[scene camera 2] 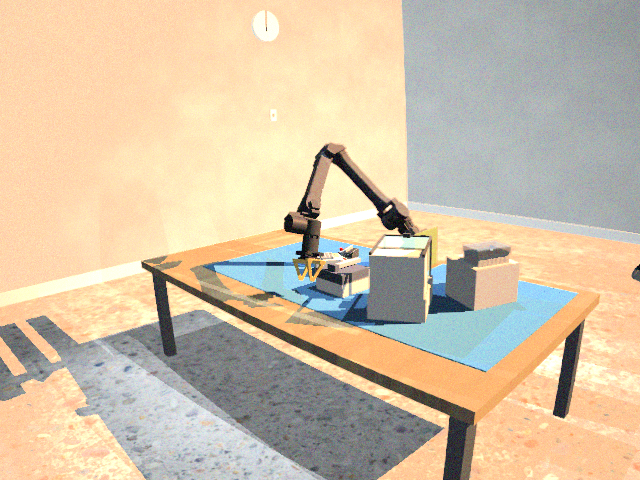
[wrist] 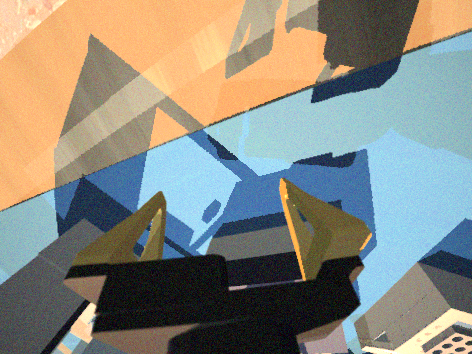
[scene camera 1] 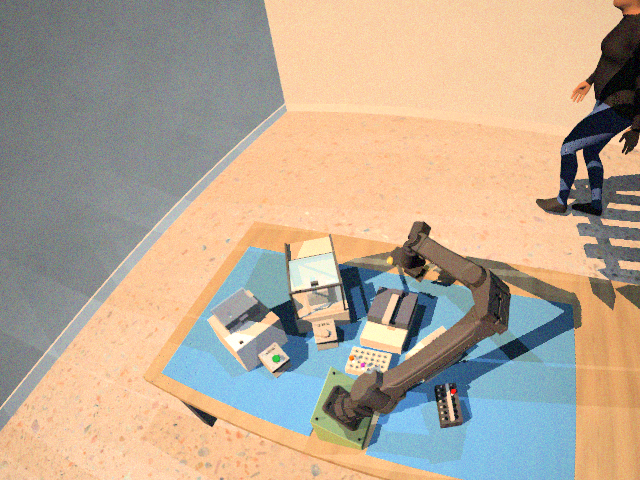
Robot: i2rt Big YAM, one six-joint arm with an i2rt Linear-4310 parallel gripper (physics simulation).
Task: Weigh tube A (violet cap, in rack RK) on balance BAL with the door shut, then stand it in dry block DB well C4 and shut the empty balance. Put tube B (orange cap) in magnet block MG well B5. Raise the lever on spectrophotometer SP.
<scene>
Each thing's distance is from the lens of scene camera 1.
glass-box balance (scene camera 1: 315, 287): 117 cm
SP instrument (scene camera 1: 389, 319): 121 cm
grey box instrument (scene camera 1: 246, 327): 123 cm
</scene>
